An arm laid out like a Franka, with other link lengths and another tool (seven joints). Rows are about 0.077 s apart.
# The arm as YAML. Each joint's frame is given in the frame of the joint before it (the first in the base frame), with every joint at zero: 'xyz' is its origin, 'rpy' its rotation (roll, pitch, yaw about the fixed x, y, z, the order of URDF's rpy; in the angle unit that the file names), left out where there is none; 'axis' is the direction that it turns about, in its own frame. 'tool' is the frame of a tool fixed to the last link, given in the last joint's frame.
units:
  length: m
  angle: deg
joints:
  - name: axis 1
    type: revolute
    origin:
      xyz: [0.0, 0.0, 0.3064]
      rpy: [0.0, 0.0, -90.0]
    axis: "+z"
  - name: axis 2
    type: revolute
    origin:
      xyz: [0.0, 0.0, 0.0]
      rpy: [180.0, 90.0, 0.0]
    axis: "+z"
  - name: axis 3
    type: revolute
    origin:
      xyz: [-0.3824, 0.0, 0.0]
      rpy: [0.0, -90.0, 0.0]
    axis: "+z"
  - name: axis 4
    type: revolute
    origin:
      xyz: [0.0, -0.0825, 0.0]
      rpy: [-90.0, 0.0, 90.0]
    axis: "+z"
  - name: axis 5
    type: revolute
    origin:
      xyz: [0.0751, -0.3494, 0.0]
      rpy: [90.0, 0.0, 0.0]
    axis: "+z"
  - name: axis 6
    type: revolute
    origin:
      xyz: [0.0, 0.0, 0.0]
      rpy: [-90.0, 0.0, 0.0]
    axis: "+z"
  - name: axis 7
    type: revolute
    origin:
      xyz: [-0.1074, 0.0, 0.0]
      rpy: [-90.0, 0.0, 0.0]
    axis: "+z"
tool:
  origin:
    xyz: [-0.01, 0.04, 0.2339]
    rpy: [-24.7, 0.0, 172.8]
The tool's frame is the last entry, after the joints.
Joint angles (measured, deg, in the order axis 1, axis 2, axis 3, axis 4, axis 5, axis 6, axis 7), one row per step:
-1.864, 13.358, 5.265, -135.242, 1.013, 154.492, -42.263
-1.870, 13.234, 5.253, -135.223, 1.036, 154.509, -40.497
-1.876, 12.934, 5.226, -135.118, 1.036, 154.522, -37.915
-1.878, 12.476, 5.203, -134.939, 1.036, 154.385, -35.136
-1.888, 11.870, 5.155, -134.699, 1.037, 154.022, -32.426
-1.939, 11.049, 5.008, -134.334, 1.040, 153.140, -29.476
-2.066, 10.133, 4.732, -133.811, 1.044, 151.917, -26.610
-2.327, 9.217, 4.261, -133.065, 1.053, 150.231, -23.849
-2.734, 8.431, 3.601, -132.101, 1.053, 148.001, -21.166
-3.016, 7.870, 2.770, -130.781, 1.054, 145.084, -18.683
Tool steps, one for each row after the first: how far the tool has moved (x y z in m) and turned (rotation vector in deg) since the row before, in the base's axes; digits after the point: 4 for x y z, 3 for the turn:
0.0016, 0.0005, 0.0014, 0.189, -0.098, -1.794
0.0033, 0.0006, 0.0036, 0.270, -0.328, -2.600
0.0038, 0.0006, 0.0053, 0.307, -0.404, -2.782
0.0037, 0.0002, 0.0067, 0.307, -0.391, -2.739
0.0034, -0.0012, 0.0084, 0.319, -0.207, -3.102
0.0035, -0.0033, 0.0097, 0.294, -0.126, -3.216
0.0036, -0.0065, 0.0102, 0.261, 0.103, -3.435
0.0029, -0.0099, 0.0094, 0.226, 0.547, -3.678
0.0022, -0.0104, 0.0083, 0.189, 1.088, -3.522

